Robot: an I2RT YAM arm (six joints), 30 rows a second.
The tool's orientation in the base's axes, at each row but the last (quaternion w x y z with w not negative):
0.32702 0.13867 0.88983 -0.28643
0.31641 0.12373 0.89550 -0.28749
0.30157 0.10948 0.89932 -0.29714
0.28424 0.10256 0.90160 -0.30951
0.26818 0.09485 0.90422 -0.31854
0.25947 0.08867 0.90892 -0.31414
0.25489 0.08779 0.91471 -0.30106
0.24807 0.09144 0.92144 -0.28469
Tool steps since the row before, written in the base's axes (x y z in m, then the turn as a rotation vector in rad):
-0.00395 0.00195 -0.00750 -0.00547 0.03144 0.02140
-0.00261 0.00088 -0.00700 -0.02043 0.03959 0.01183
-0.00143 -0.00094 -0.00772 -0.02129 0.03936 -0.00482
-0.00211 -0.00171 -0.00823 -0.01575 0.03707 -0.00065
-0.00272 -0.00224 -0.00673 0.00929 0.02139 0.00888
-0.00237 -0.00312 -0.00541 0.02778 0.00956 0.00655
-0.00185 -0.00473 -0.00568 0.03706 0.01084 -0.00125
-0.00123 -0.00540 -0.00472 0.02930 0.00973 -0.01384
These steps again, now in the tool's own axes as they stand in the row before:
0.00803 0.00298 0.00151 -0.00820 0.01373 -0.03494
0.00651 0.00271 0.00263 0.00974 0.01842 -0.04111
0.00581 0.00233 0.00483 0.02053 0.02572 -0.03071
0.00645 0.00201 0.00543 0.01358 0.02383 -0.02950
0.00595 0.00086 0.00465 -0.01262 0.01518 -0.01527
0.00487 -0.00038 0.00455 -0.02707 0.01309 0.00128
0.00450 -0.00151 0.00596 -0.03095 0.02098 0.00973
0.00331 -0.00255 0.00595 -0.01789 0.02370 0.01622

